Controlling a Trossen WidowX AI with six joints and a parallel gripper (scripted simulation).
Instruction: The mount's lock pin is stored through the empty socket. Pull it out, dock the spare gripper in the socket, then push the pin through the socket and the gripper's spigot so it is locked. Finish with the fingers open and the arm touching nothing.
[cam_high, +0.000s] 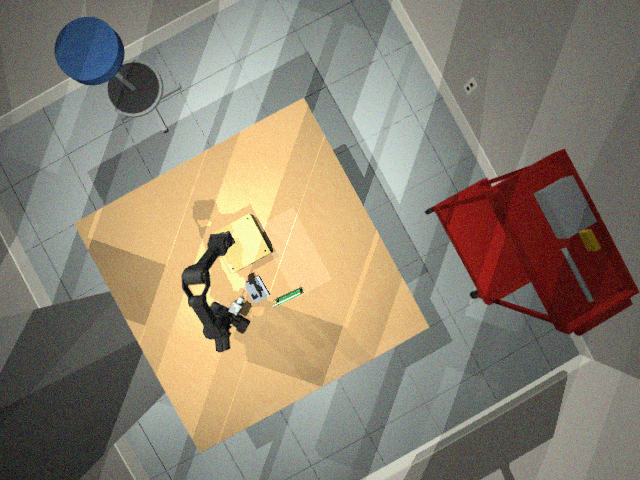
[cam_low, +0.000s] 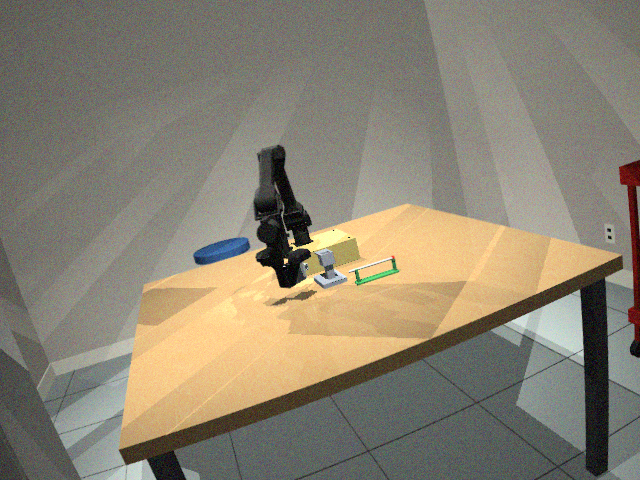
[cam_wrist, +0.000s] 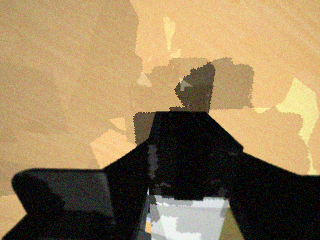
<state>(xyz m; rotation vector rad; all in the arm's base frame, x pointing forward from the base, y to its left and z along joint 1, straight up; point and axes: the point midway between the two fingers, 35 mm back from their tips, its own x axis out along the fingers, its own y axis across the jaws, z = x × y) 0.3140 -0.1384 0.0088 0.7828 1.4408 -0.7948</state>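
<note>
The spare gripper is 3 cm to the left of my gripper tip, 2 cm behind it and 2 cm above it. From my gripper tip the other things lie so: green cradle: 26 cm to the left, 7 cm ahead, 3 cm below; then socket: 14 cm to the left, 3 cm behind.
</note>
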